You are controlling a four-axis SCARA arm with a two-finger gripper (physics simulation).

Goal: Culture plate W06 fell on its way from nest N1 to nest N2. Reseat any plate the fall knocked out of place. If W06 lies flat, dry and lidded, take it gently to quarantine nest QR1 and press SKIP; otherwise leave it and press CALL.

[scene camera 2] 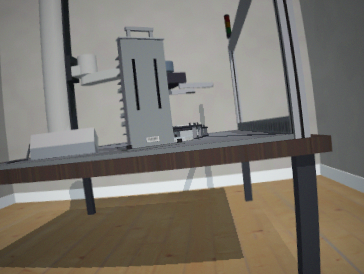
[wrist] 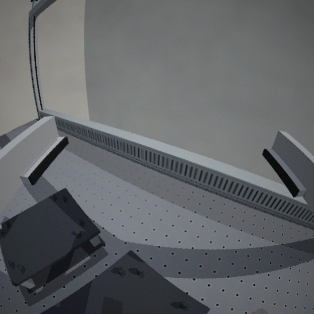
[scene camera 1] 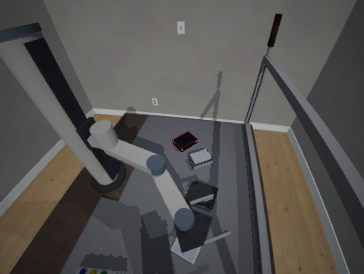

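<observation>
My gripper is open and empty, high above the table and to the right of two dark nests. One dark nest has an empty-looking top. The nearer dark nest is largely hidden by my gripper in scene camera 1. A white gridded plate lies at the near side of that nest, partly covered by my gripper body; its lid, label and dryness cannot be told. A white-topped plate sits farther back. Behind it is a red-edged black nest.
A tall grey plate tower stands at the table's front in scene camera 2. A panel with coloured buttons shows at the bottom edge of scene camera 1. A slotted rail and a frame post bound the right side. A signal light stands behind.
</observation>
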